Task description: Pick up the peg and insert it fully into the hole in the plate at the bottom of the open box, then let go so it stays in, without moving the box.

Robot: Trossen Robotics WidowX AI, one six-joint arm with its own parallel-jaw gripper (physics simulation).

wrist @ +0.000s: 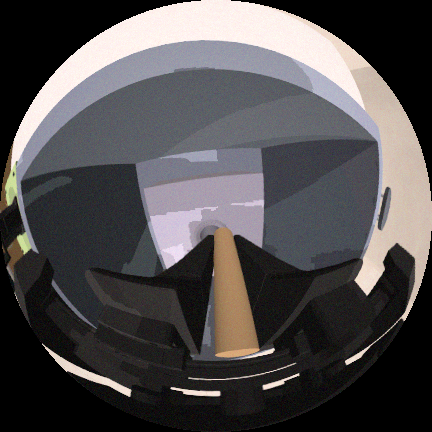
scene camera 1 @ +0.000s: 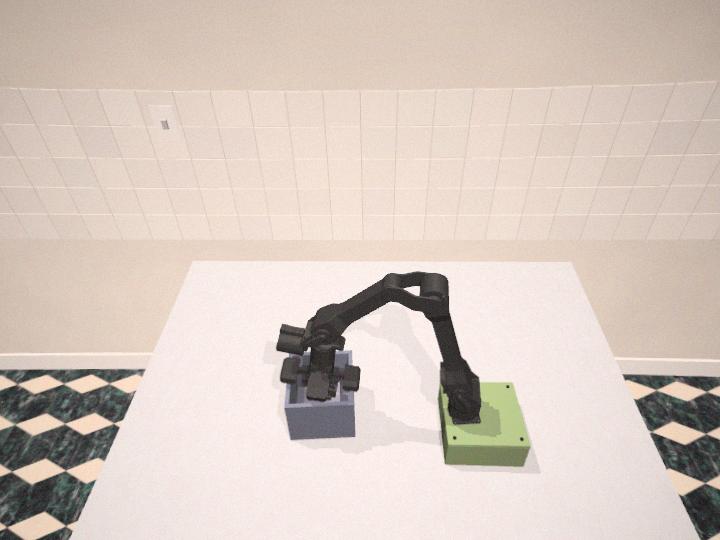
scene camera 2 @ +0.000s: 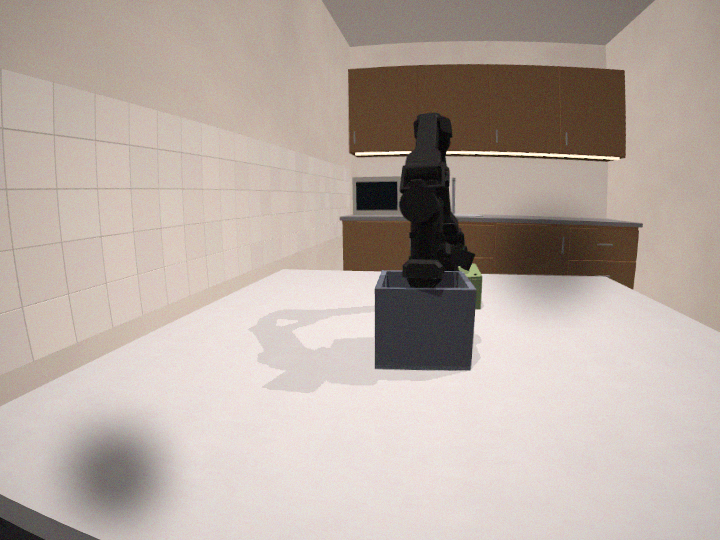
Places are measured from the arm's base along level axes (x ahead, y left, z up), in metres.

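Pixels of known places: gripper, between the fingertips: [wrist: 223,240]; arm's base, origin of its link: [scene camera 1: 464,412].
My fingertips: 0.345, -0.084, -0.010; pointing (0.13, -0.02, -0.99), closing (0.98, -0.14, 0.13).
Note:
For each thing: its top centre in the pictures, then the offset to it from my fingertips, as dx, dy, dz. Level surfaces: height alone.
- open blue-grey box, centre of its top: [wrist: 238,333] [scene camera 2: 423,278] [scene camera 1: 319,377] -0.007, -0.002, +0.065
- tan round peg, centre of its top: [wrist: 253,351] -0.004, +0.001, +0.075
- pale plate, centre of its top: [wrist: 211,236] [scene camera 1: 322,396] -0.007, -0.002, -0.012
- white table, height of its surface: dz -0.072
The open blue-grey box [scene camera 1: 322,421] [scene camera 2: 424,328] [wrist: 205,54] stands upright on the table. My gripper [scene camera 1: 321,384] [scene camera 2: 423,277] [wrist: 223,240] points down into the box, and its fingers are hidden by it in both scene views. In the wrist view it is shut on the tan round peg [wrist: 235,305]. The peg's far end reaches past the fingertips toward the pale plate [wrist: 240,190] at the box's bottom. The hole [wrist: 204,231] shows as a dark round opening with a grey ring, partly covered by the peg's end and to its left. Whether the tip touches the plate cannot be told.
The box's walls surround the fingers closely. The arm's base stands on a green block [scene camera 1: 500,401] [scene camera 2: 476,290] to the right of the box in scene camera 1. The white table [scene camera 1: 232,494] [scene camera 2: 348,453] carries both. A tiled wall [scene camera 1: 360,162] rises behind.

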